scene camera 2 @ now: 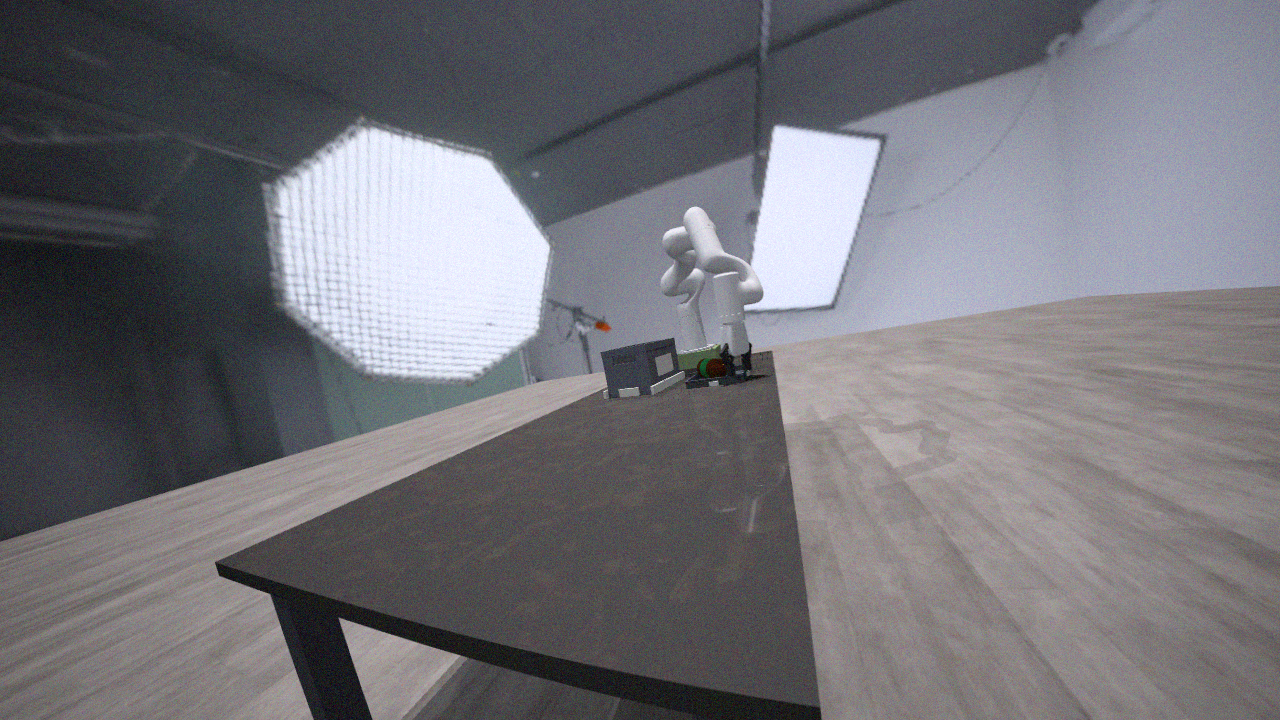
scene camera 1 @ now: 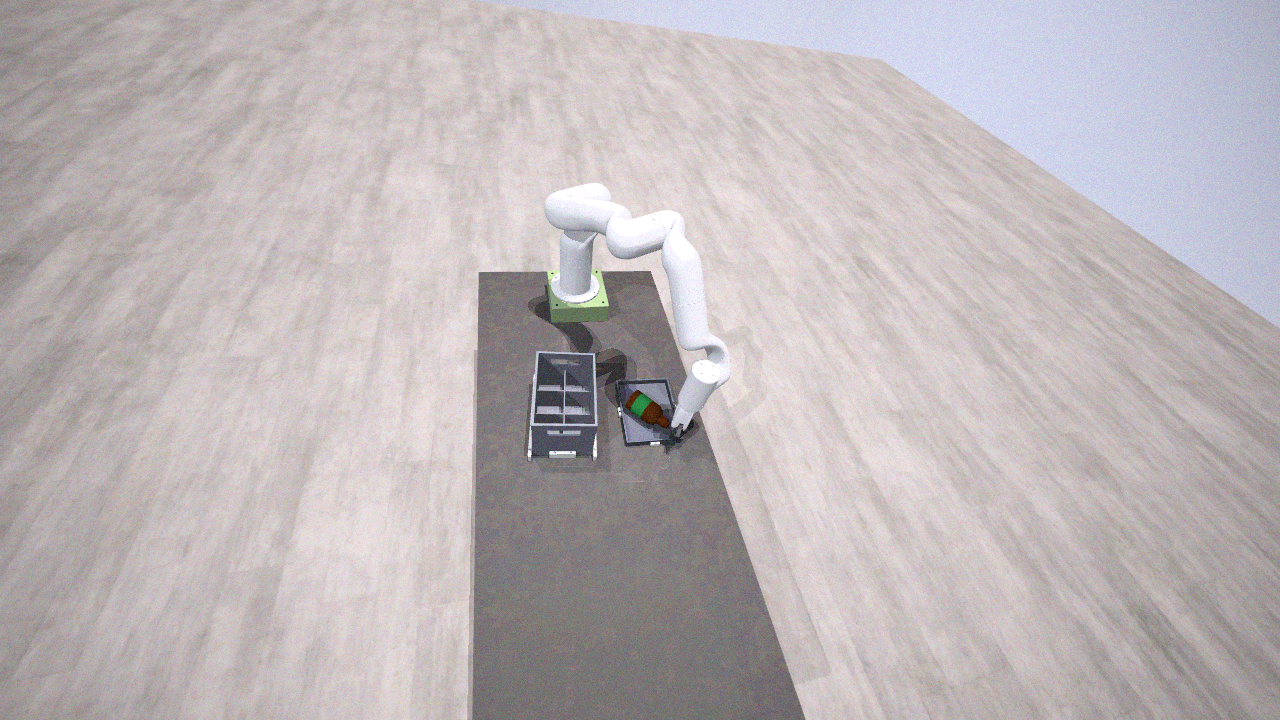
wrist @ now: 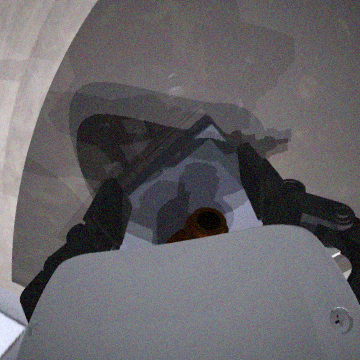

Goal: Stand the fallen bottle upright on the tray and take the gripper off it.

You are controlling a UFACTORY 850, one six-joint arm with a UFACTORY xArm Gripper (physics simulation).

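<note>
The brown bottle with a green label point(scene camera 1: 644, 407) point(scene camera 2: 714, 368) lies on its side on the tray point(scene camera 1: 637, 434) point(scene camera 2: 707, 384) point(wrist: 145, 200). In scene camera 1, its neck points to the lower right, toward my gripper point(scene camera 1: 677, 437) point(scene camera 2: 737, 368) point(wrist: 181, 167). My gripper is open, low at the tray's right front corner, with nothing held. In the wrist view, the bottle's mouth and neck point(wrist: 199, 231) show at the lower middle, between the lines of the two spread fingers. The rest of the bottle is hidden there by the gripper's housing.
A grey divided crate point(scene camera 1: 571, 440) point(scene camera 2: 640, 369) stands to the left of the tray on the dark table point(scene camera 1: 608, 573) point(scene camera 2: 590, 519). The arm's green base block point(scene camera 1: 577, 314) is at the far end. The table's right edge runs close beside the tray and my gripper.
</note>
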